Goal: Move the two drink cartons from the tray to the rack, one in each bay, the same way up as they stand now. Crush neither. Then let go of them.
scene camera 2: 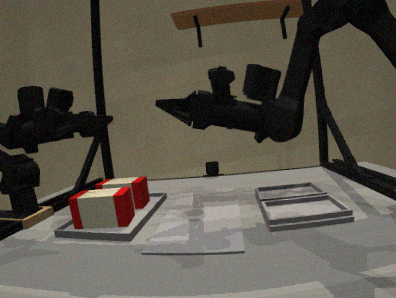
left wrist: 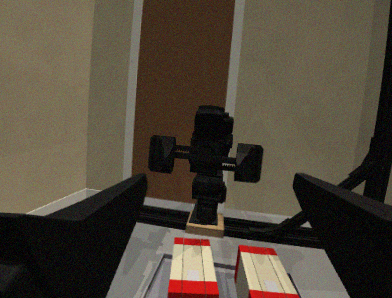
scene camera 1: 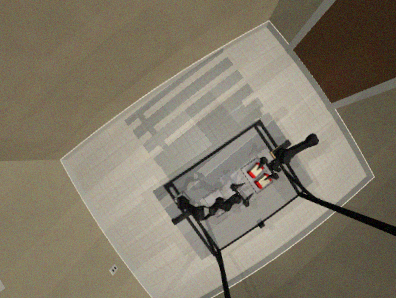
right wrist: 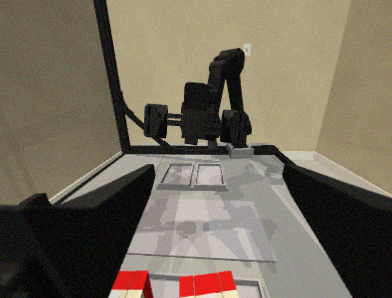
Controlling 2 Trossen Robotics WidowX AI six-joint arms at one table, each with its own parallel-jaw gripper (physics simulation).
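Places are measured from the left arm's base along level axes (x ahead, y left, z up), in metres.
Pixels of known places: left gripper, fingertip midpoint: [scene camera 2: 160, 103] [left wrist: 219, 180] [scene camera 1: 249, 188] [right wrist: 196, 120]; right gripper, fingertip midpoint: [scene camera 2: 102, 117] [left wrist: 200, 164] [scene camera 1: 260, 175] [right wrist: 217, 169]; left arm's base at its link origin: [scene camera 1: 182, 200] [right wrist: 239, 145]; right arm's base at its link origin: [scene camera 2: 26, 212] [left wrist: 206, 218] [scene camera 1: 278, 153].
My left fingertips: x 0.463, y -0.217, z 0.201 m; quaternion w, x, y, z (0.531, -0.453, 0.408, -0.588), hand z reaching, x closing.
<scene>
Ahead of a thing's pixels: the offset from my left fingertips to its top centre. Level surfaces: height alone.
Two cream cartons with red ends stand side by side in the grey tray @(dx +0.143, dy -0.049, dz -0.229 m) [scene camera 2: 95, 235] [right wrist: 165, 276]. One carton @(dx +0.153, dy +0.008, dz -0.171 m) [scene camera 1: 255, 170] [scene camera 2: 102, 207] [left wrist: 192, 267] [right wrist: 207, 284] is nearer scene camera 2; the other carton @(dx +0.144, dy -0.102, dz -0.171 m) [scene camera 1: 263, 181] [scene camera 2: 141, 192] [left wrist: 265, 272] [right wrist: 131, 282] is partly hidden behind it there. The grey rack @(dx -0.265, dy -0.002, dz -0.225 m) [scene camera 2: 310, 220] [right wrist: 192, 187] has two empty bays. My left gripper [scene camera 1: 245, 194] [scene camera 2: 159, 103] [right wrist: 196, 120] is open and empty, above the table between tray and rack. My right gripper [scene camera 1: 267, 169] [scene camera 2: 111, 119] [left wrist: 200, 164] [right wrist: 217, 169] is open and empty, above the cartons.
A thin pale mat @(dz -0.241 m) [scene camera 2: 215, 245] [right wrist: 200, 245] lies between tray and rack. A black frame [scene camera 2: 100, 90] [right wrist: 112, 75] surrounds the table. A small black block [scene camera 2: 212, 168] stands at the table's far edge in scene camera 2. My two grippers face each other across the middle.
</scene>
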